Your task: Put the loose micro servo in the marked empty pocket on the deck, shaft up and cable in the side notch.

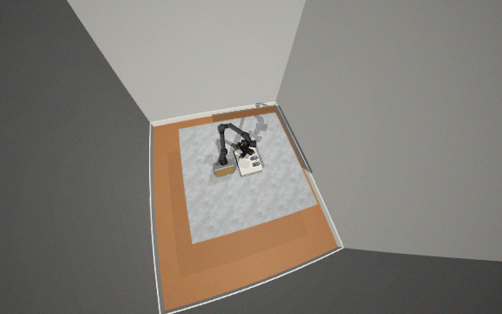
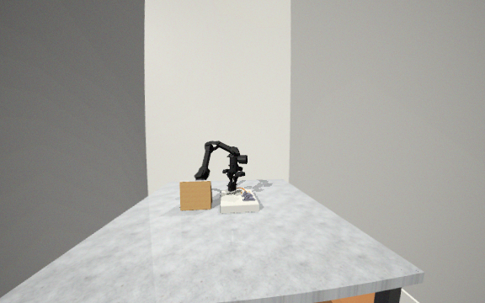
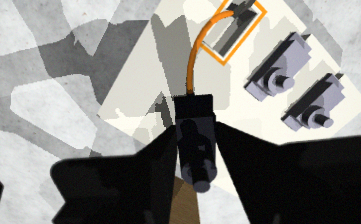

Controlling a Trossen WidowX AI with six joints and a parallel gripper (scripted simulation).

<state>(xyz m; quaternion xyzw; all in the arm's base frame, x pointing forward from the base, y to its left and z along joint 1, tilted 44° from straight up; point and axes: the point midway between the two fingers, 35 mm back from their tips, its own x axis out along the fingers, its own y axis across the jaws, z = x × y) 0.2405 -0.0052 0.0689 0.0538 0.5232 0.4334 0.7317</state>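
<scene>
The cream deck lies 2 cm behind my gripper tip, 6 cm to the right of it and 10 cm below it.
</scene>
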